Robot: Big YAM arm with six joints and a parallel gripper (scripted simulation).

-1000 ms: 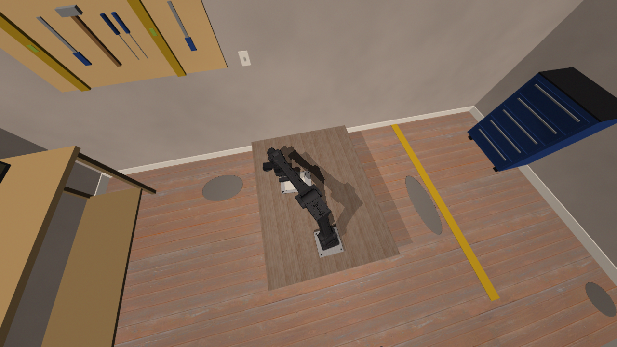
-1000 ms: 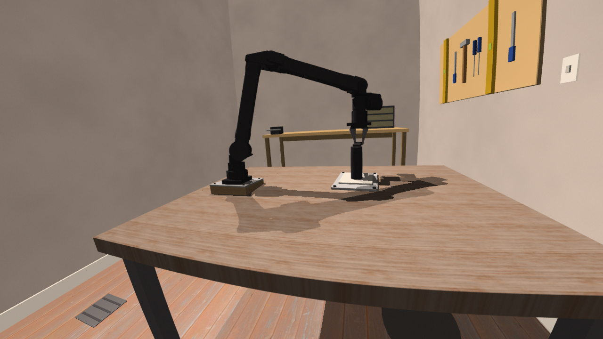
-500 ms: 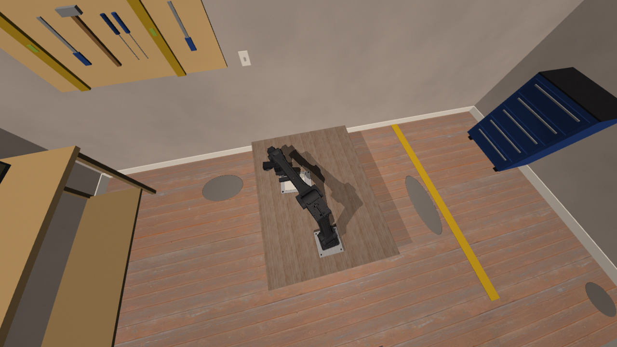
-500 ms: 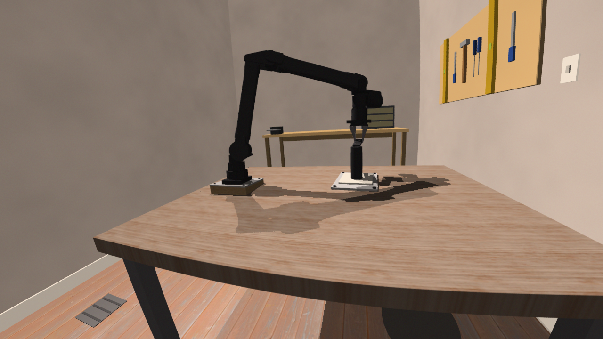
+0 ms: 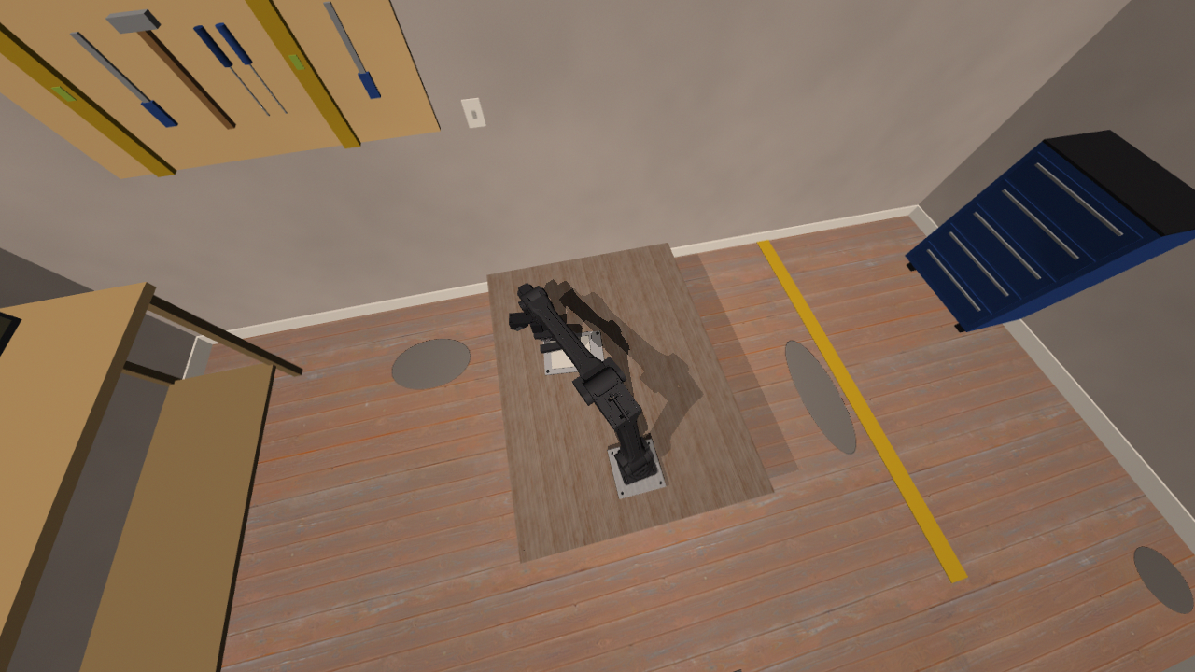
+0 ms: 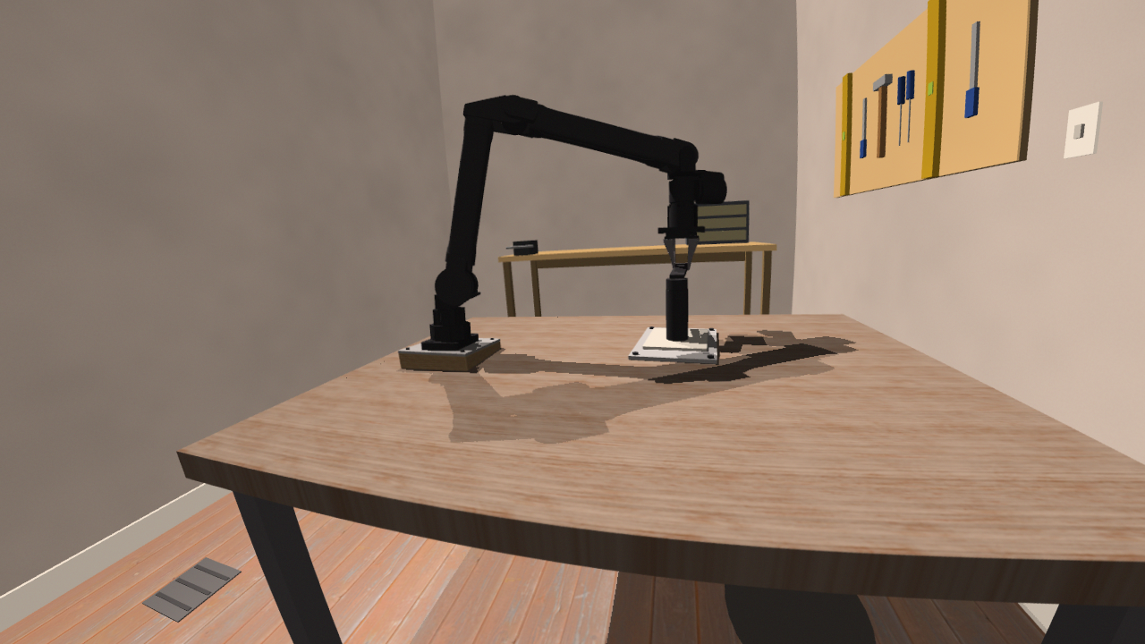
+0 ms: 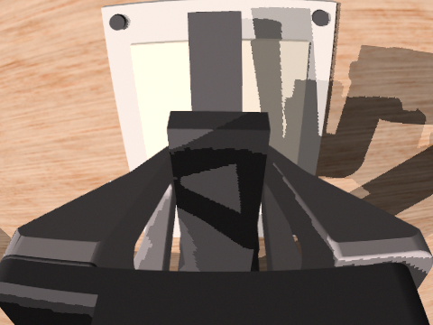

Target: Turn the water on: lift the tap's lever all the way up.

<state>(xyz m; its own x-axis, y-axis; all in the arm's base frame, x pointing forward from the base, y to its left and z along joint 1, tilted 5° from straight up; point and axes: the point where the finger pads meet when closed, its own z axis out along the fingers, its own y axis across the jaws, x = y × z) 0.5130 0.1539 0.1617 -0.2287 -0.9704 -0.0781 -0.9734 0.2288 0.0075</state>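
Right now my hand is 3 cm to the left of the lever, 1 cm past it and 1 cm above it. From my hand the other things lie so: tap (6 cm to the right, 6 cm below, 1 cm behind).
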